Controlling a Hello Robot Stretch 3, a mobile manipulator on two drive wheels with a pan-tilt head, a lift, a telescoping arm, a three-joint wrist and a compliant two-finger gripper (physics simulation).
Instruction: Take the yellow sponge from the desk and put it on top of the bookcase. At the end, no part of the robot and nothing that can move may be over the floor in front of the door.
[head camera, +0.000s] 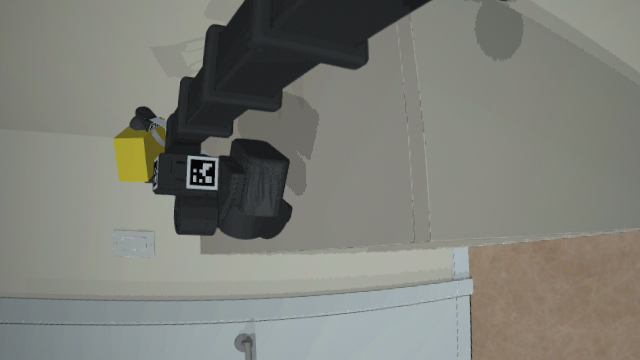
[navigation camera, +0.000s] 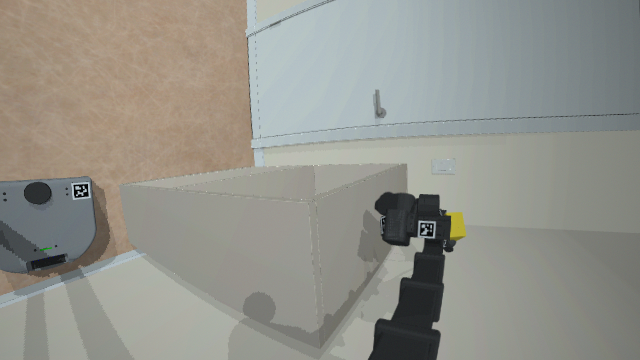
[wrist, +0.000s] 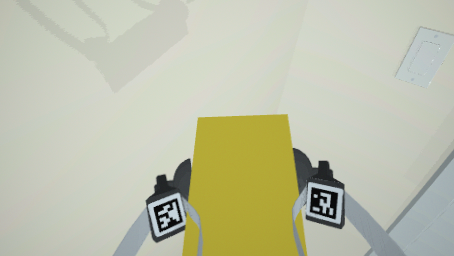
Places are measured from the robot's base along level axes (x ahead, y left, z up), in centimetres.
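Where they show: gripper, fingertip midpoint: (wrist: 242, 173); robot's base, origin of the base link: (navigation camera: 39, 191).
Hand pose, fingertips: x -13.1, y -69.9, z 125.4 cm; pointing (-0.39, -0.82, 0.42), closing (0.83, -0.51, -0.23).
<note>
Each offset is from my fingertips to the top centre of the thing. "spot": to the spot under its first point. Level surfaces: height alone.
My gripper (head camera: 138, 145) (navigation camera: 454, 228) (wrist: 242, 173) is shut on the yellow sponge {dx +1.3, dy +2.2, dz +4.2 cm} (head camera: 131, 160) (navigation camera: 457, 225) (wrist: 242, 210), with one finger on each side. In the head view one finger is hidden behind sponge and wrist. The views are turned sideways. The grey-beige bookcase (head camera: 360, 150) (navigation camera: 215, 235) stands by the wall. The sponge is held in the air, apart from the bookcase, and appears beyond its top in the head and navigation views. Shadows of the arm and wrist fall on the bookcase. The desk does not show.
The pale blue door (head camera: 150, 345) (navigation camera: 450, 60) with a lever handle {spot: dx +43.6, dy -45.9, dz -32.3 cm} (head camera: 243, 342) (navigation camera: 380, 111) is beside the bookcase. A switch plate {dx +17.1, dy -52.4, dz +2.4 cm} (head camera: 134, 243) (navigation camera: 443, 166) (wrist: 425, 57) is on the wall. Brown floor {dz -125.3 cm} (head camera: 550, 300) (navigation camera: 175, 75) lies in front of the door. My base (navigation camera: 55, 220) stands near the bookcase.
</note>
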